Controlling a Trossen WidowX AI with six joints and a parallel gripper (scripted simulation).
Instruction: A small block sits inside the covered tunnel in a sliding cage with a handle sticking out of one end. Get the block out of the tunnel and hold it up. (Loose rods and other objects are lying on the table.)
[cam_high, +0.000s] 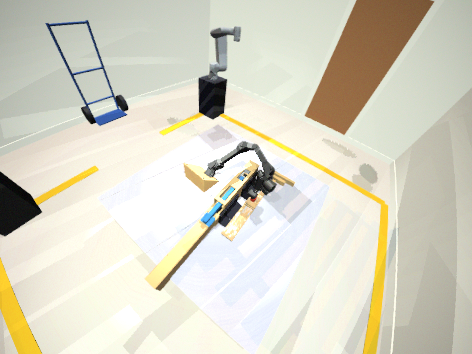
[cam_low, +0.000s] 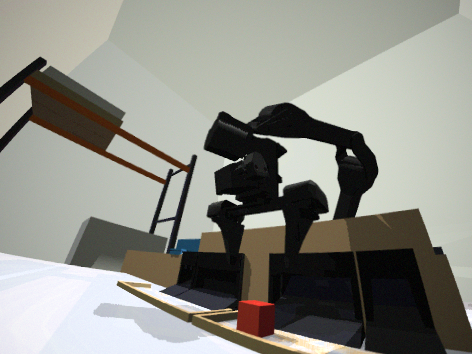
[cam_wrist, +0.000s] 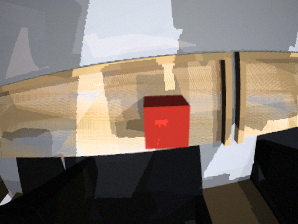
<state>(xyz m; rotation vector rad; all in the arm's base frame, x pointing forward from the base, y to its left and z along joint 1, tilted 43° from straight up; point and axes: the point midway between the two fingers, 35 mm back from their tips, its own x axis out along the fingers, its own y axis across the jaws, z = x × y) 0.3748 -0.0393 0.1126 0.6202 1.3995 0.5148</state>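
Right now my gripper tip is 6 cm above the red cube. Round my gripper tip: tan covered tunnel 11 cm behind, 26 cm to the right, 1 cm below.
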